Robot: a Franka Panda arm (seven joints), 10 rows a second.
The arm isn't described. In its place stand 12 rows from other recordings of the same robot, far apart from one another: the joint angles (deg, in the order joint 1, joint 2, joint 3, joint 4, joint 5, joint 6, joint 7), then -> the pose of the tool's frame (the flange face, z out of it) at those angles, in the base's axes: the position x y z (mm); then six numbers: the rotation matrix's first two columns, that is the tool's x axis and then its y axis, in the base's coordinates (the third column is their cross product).
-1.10, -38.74, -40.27, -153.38, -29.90, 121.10, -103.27 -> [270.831 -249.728 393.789 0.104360 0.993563 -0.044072 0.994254 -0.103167 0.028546]
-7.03, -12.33, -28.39, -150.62, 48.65, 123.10, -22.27 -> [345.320 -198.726 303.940 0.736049 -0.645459 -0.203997 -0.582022 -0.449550 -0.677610]
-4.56, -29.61, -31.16, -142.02, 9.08, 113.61, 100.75 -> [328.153 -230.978 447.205 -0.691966 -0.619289 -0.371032 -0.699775 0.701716 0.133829]
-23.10, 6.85, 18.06, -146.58, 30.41, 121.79, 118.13 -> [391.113 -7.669 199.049 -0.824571 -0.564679 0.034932 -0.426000 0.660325 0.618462]
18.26, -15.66, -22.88, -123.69, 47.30, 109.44, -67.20 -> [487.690 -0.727 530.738 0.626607 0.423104 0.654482 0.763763 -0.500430 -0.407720]
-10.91, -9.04, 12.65, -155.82, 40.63, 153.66, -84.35 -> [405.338 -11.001 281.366 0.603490 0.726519 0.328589 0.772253 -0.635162 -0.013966]
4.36, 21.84, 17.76, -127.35, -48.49, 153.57, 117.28 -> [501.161 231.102 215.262 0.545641 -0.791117 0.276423 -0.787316 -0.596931 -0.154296]
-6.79, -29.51, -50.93, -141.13, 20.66, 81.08, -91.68 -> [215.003 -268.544 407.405 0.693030 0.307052 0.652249 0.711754 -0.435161 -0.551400]
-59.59, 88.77, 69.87, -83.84, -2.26, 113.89, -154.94 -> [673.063 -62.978 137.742 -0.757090 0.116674 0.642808 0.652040 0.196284 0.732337]
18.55, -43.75, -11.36, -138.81, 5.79, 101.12, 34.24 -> [330.798 36.659 565.725 0.906560 -0.418238 -0.056793 -0.418728 -0.874275 -0.245582]
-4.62, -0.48, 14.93, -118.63, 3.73, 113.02, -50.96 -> [526.093 100.139 426.776 0.504583 0.863249 -0.014050 0.857820 -0.503118 -0.104960]
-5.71, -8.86, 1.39, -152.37, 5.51, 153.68, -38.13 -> [431.448 -35.837 308.401 0.858362 0.484015 0.170130 0.480205 -0.874694 0.065684]
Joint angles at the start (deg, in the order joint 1, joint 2, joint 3, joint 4, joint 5, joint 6, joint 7): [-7.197 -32.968 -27.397 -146.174 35.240 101.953 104.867]
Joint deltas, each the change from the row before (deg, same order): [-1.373 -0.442 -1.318 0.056 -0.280 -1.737 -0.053]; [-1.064 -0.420 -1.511 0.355 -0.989 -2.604 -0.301]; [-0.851 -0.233 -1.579 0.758 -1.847 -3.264 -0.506]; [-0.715 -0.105 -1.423 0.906 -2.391 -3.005 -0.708]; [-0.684 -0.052 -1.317 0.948 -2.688 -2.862 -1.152]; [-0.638 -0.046 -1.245 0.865 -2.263 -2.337 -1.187]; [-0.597 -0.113 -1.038 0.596 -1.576 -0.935 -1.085]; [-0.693 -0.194 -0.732 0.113 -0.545 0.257 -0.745]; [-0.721 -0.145 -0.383 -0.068 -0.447 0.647 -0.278]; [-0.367 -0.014 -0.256 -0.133 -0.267 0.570 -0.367]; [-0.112 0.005 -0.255 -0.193 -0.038 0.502 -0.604]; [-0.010 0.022 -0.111 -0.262 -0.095 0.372 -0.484]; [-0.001 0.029 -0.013 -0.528 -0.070 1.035 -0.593]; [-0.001 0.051 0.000 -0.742 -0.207 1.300 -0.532]
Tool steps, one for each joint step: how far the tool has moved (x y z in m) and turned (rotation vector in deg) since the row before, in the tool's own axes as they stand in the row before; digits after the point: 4 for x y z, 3 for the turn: [0.0110 -0.0004 -0.0113 -0.405 -1.237 1.194]; [0.0107 0.0012 -0.0112 -1.017 -0.458 0.562]; [0.0108 0.0022 -0.0115 -1.328 0.538 0.108]; [0.0107 0.0022 -0.0110 -0.991 1.208 -0.177]; [0.0114 0.0025 -0.0104 -0.835 1.565 -0.535]; [0.0110 0.0024 -0.0097 -0.565 1.117 -0.468]; [0.0093 0.0009 -0.0089 0.399 0.379 -0.401]; [0.0074 -0.0003 -0.0066 1.014 -0.586 -0.087]; [0.0060 -0.0009 -0.0048 1.175 -0.405 0.325]; [0.0038 -0.0013 -0.0021 0.729 -0.213 0.059]; [0.0024 -0.0013 -0.0005 0.416 -0.280 -0.319]; [0.0016 -0.0010 0.0011 0.148 -0.016 -0.300]; [0.0016 -0.0022 0.0025 0.536 -0.004 -0.365]; [0.0025 -0.0028 0.0038 0.605 0.154 -0.216]
